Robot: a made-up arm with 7 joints. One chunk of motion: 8 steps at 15 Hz.
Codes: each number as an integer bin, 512 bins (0 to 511) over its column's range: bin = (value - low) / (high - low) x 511, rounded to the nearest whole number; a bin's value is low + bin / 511 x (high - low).
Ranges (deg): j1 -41..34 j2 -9..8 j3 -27..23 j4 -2..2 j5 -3..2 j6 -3..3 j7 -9..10
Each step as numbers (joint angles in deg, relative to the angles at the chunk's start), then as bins.
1 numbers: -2.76 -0.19 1.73 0.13 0.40 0.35 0.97
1 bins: 261 265 294 272 347 285 268
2 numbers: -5.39 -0.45 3.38 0.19 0.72 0.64 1.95
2 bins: 243 257 310 280 380 310 294
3 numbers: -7.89 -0.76 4.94 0.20 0.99 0.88 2.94
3 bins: 226 248 326 281 408 330 321
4 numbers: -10.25 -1.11 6.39 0.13 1.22 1.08 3.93
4 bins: 210 237 341 272 431 347 348
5 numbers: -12.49 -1.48 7.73 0.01 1.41 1.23 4.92
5 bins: 194 226 355 257 451 360 374
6 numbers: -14.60 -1.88 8.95 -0.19 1.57 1.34 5.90
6 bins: 180 214 367 231 467 370 401
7 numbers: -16.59 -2.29 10.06 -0.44 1.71 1.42 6.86
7 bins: 166 202 379 199 481 376 427
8 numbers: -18.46 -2.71 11.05 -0.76 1.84 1.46 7.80
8 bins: 154 189 389 158 495 380 452
